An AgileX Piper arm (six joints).
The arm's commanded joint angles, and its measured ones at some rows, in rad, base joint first. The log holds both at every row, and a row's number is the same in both.
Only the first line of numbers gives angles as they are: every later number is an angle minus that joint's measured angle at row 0.
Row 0, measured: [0.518, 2.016, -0.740, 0.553, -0.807, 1.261]
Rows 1 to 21, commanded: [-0.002, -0.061, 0.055, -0.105, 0.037, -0.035]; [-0.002, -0.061, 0.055, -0.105, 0.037, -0.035]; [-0.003, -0.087, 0.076, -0.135, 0.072, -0.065]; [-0.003, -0.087, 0.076, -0.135, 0.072, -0.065]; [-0.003, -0.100, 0.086, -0.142, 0.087, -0.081]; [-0.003, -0.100, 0.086, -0.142, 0.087, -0.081]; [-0.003, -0.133, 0.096, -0.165, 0.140, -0.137]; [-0.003, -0.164, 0.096, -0.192, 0.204, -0.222]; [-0.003, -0.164, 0.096, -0.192, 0.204, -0.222]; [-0.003, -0.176, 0.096, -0.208, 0.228, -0.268]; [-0.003, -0.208, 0.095, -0.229, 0.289, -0.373]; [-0.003, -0.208, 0.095, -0.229, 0.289, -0.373]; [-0.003, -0.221, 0.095, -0.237, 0.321, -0.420]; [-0.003, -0.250, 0.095, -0.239, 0.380, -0.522]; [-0.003, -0.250, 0.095, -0.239, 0.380, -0.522]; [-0.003, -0.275, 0.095, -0.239, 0.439, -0.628]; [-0.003, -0.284, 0.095, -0.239, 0.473, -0.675]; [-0.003, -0.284, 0.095, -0.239, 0.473, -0.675]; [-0.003, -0.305, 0.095, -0.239, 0.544, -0.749]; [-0.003, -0.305, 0.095, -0.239, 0.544, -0.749]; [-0.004, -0.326, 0.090, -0.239, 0.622, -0.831]
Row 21, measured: [0.000, -0.291, 0.097, -0.230, 0.516, -0.701]
